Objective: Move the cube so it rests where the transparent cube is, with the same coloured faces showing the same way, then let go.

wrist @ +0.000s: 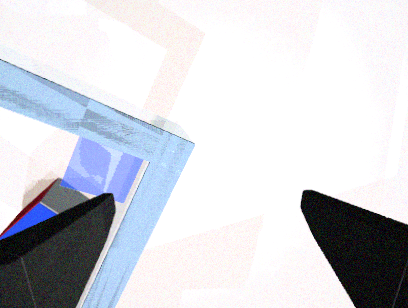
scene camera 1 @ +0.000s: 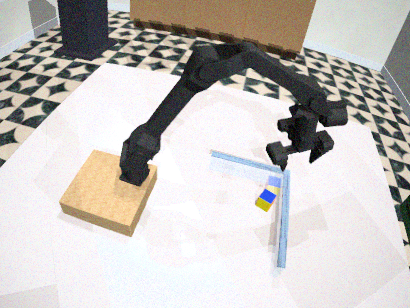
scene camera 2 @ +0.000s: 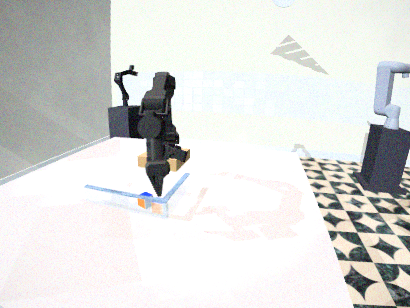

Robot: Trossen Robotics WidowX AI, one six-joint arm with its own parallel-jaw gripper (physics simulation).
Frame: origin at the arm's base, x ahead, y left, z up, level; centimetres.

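Seen in the pictures: gripper, fingertip midpoint: (wrist: 209, 199) (scene camera 1: 296, 166) (scene camera 2: 159, 192); arm's base at its link origin: (scene camera 1: 134, 174).
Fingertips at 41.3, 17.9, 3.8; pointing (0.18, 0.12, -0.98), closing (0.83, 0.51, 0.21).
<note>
Offsets run from my fingertips to a thing's middle, as dx, dy, dz. Level surfaces: height alone.
The cube {-5.7, -9.0, -7.5} (scene camera 1: 265, 200) (scene camera 2: 145, 200) (wrist: 31, 220) has a blue top; a yellow side shows in scene camera 1, an orange side in scene camera 2, and grey and red sides in the wrist view. It stands turned at an angle, right beside the transparent cube {-4.5, -2.8, -7.5} (scene camera 1: 274, 181) (scene camera 2: 157, 207) (wrist: 92, 162), which has a blue top and sits in the inside corner of the blue walls. My gripper (scene camera 1: 298, 164) (scene camera 2: 159, 194) (wrist: 209, 199) is open and empty, above the corner. In the wrist view its left finger covers part of the cube, and its right finger is outside the walls.
Two low light-blue walls (scene camera 1: 284, 225) (scene camera 2: 117, 191) (wrist: 132, 235) meet in a corner around both cubes, close to the transparent one. The arm's base stands on a wooden block (scene camera 1: 102, 192) (scene camera 2: 179, 162) at the other side of the white table {dz -9.5} (scene camera 1: 165, 270) (scene camera 2: 225, 270).
</note>
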